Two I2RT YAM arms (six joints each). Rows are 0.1 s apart.
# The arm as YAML. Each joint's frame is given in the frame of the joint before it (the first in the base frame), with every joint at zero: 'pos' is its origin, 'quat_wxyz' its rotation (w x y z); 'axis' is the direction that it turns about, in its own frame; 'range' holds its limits. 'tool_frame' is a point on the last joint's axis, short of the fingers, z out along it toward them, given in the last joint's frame.
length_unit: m
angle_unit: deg
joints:
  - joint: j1
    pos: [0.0, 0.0, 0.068]
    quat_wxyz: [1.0, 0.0, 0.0, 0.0]
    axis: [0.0, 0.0, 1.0]
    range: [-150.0, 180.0]
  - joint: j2
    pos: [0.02, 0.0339, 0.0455]
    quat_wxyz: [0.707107, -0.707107, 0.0, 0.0]
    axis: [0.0, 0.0, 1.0]
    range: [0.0, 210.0]
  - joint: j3
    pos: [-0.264, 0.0, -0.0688]
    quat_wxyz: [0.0, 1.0, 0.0, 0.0]
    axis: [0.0, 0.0, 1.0]
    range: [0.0, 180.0]
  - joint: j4
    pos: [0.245, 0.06, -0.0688]
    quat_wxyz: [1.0, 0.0, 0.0, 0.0]
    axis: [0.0, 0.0, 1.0]
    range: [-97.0, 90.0]
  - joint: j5
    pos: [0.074, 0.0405, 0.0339]
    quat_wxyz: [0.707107, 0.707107, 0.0, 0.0]
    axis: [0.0, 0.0, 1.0]
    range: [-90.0, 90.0]
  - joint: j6
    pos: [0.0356, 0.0, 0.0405]
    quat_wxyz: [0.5, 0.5, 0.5, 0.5]
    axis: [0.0, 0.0, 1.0]
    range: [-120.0, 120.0]
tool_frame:
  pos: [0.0, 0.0, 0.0]
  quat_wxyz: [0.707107, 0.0, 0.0, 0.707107]
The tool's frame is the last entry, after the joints.
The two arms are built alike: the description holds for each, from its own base.
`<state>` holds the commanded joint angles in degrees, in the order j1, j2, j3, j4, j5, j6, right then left.
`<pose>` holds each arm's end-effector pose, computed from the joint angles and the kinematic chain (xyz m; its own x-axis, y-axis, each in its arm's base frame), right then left.
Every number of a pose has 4 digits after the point.
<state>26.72 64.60 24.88 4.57 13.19 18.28 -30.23 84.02 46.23 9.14 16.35 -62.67</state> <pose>0.2023 0.0927 0.1790 -0.5733 0.0533 -0.8176 -0.0961 0.9866 0.1317 0.2695 -0.1687 0.2215 -0.8090 -0.5152 -0.2830 -0.0482 0.5380 -0.8416</pose>
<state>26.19 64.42 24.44 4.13 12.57 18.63 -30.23 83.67 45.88 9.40 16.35 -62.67</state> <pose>0.2012 0.0903 0.1765 -0.5850 0.0597 -0.8088 -0.0903 0.9863 0.1382 0.2683 -0.1680 0.2218 -0.8079 -0.5159 -0.2850 -0.0449 0.5361 -0.8430</pose>
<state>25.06 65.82 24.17 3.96 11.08 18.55 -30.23 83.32 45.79 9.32 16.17 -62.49</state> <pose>0.2031 0.0874 0.1697 -0.6135 0.0578 -0.7876 -0.0873 0.9862 0.1404 0.2676 -0.1674 0.2229 -0.8056 -0.5165 -0.2903 -0.0409 0.5373 -0.8424</pose>
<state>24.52 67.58 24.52 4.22 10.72 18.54 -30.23 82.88 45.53 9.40 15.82 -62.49</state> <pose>0.2067 0.0870 0.1658 -0.6287 0.0566 -0.7756 -0.0802 0.9873 0.1371 0.2665 -0.1665 0.2238 -0.8012 -0.5208 -0.2947 -0.0393 0.5373 -0.8425</pose>
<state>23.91 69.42 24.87 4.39 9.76 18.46 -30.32 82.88 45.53 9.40 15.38 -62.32</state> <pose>0.2102 0.0866 0.1612 -0.6482 0.0540 -0.7595 -0.0799 0.9872 0.1383 0.2664 -0.1667 0.2238 -0.7981 -0.5224 -0.3003 -0.0382 0.5412 -0.8400</pose>
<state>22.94 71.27 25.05 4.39 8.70 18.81 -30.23 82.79 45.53 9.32 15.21 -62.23</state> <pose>0.2134 0.0845 0.1553 -0.6721 0.0616 -0.7379 -0.0684 0.9871 0.1448 0.2665 -0.1661 0.2241 -0.7957 -0.5246 -0.3028 -0.0385 0.5428 -0.8390</pose>
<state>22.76 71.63 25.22 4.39 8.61 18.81 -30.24 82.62 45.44 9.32 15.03 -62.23</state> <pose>0.2144 0.0842 0.1549 -0.6746 0.0627 -0.7355 -0.0660 0.9873 0.1447 0.2661 -0.1658 0.2244 -0.7937 -0.5264 -0.3047 -0.0383 0.5432 -0.8387</pose>
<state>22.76 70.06 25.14 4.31 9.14 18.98 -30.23 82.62 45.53 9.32 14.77 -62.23</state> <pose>0.2131 0.0833 0.1601 -0.6557 0.0732 -0.7515 -0.0608 0.9869 0.1491 0.2664 -0.1658 0.2249 -0.7908 -0.5295 -0.3072 -0.0386 0.5439 -0.8383</pose>
